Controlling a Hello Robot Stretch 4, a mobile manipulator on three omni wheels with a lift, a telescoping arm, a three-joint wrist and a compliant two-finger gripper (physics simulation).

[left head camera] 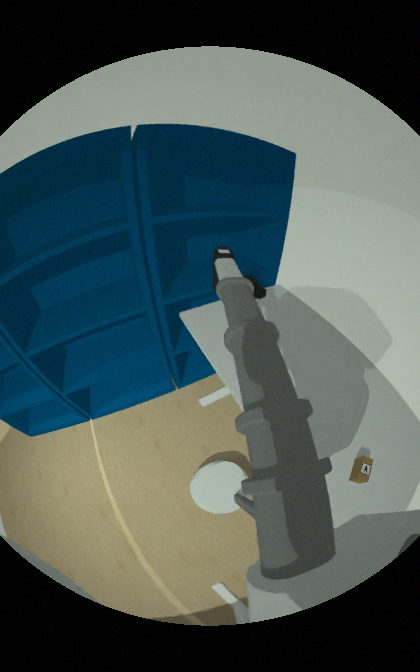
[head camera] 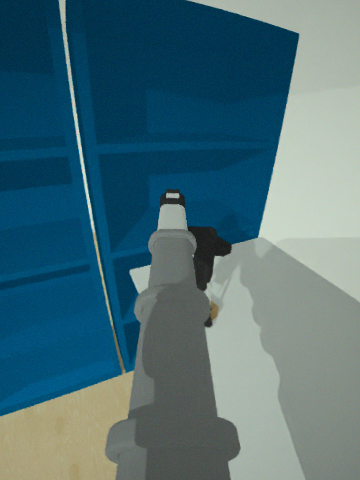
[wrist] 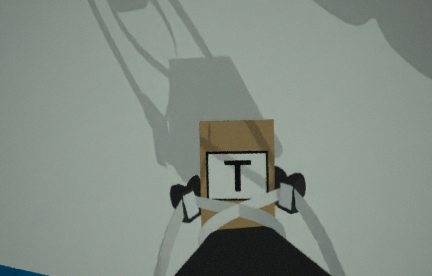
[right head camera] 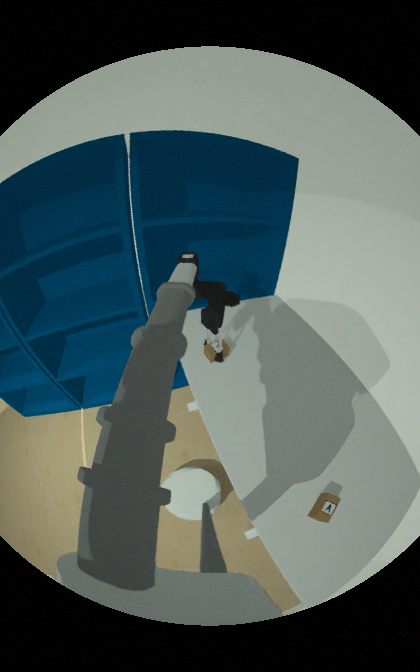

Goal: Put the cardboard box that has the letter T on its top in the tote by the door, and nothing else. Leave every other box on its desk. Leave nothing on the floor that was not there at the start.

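Places are measured from the robot's base along level axes (x ahead, y left, z up), in millimetres.
Pixels of known places: gripper, fingertip midpoint: [wrist: 236, 186].
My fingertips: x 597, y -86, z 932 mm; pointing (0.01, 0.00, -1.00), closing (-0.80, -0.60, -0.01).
Behind a point stands the place of what it marks.
The cardboard box with the letter T on its top [wrist: 238, 135] {x 622, y -130, z 975 mm} [right head camera: 224, 350] [head camera: 214, 311] {x 596, y -141, z 965 mm} stands on the pale desk [wrist: 75, 110] {x 785, y -63, z 923 mm} [right head camera: 225, 400] [head camera: 237, 390] {x 366, y -170, z 923 mm}. The T label faces up toward the wrist camera. My gripper [wrist: 236, 186] {x 597, y -86, z 932 mm} [right head camera: 212, 350] is shut on this box, with one dark fingertip against each long side, nearer the box's close end in the wrist view. Arm parts hide much of the box in the head camera view. The box does not show in the left head camera view. The tote by the door does not show in these views.
A cardboard box marked A [left head camera: 357, 471] [right head camera: 318, 509] stands on the same desk, nearer the robot's base. A blue shelf unit [head camera: 185, 146] {x 1067, y -50, z 1403 mm} [left head camera: 215, 217] [right head camera: 210, 220] stands beyond the desk's far end. A round white stool [left head camera: 217, 487] [right head camera: 187, 492] is beside the desk. A wall runs along the right.
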